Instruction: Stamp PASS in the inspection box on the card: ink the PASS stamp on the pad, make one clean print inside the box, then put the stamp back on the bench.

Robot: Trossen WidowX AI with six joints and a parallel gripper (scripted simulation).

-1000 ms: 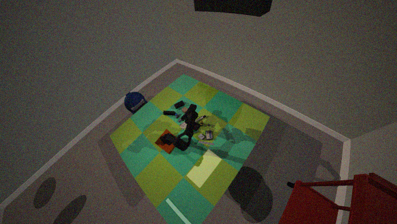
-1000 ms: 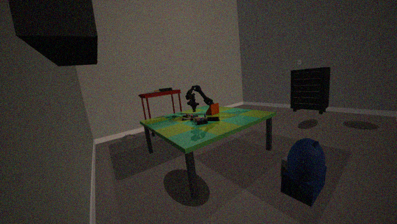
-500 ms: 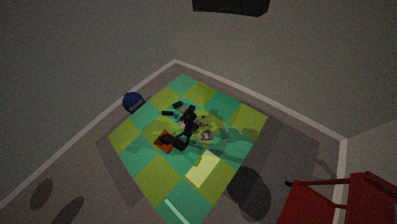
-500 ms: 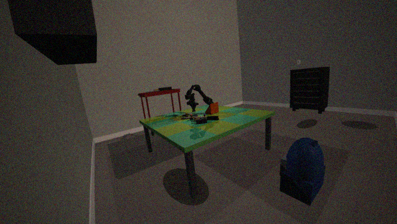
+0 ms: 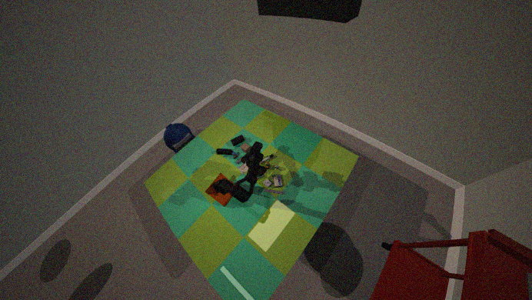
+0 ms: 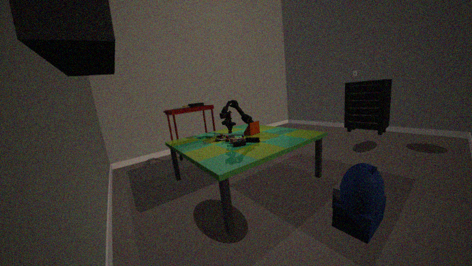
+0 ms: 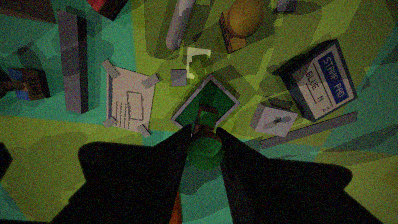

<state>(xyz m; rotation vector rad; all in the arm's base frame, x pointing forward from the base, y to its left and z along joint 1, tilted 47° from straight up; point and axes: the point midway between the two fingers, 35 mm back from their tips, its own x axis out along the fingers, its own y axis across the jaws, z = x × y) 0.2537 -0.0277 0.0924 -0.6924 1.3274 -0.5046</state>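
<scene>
The white card lies 120 mm to the left of my gripper tip, 70 mm below it and 10 mm behind it. Also, from my gripper tip: white marker: 160 mm ahead, 60 mm below, 30 mm to the left; grey block: 110 mm to the right, 60 mm below; green stamp: right at my gripper tip.
</scene>
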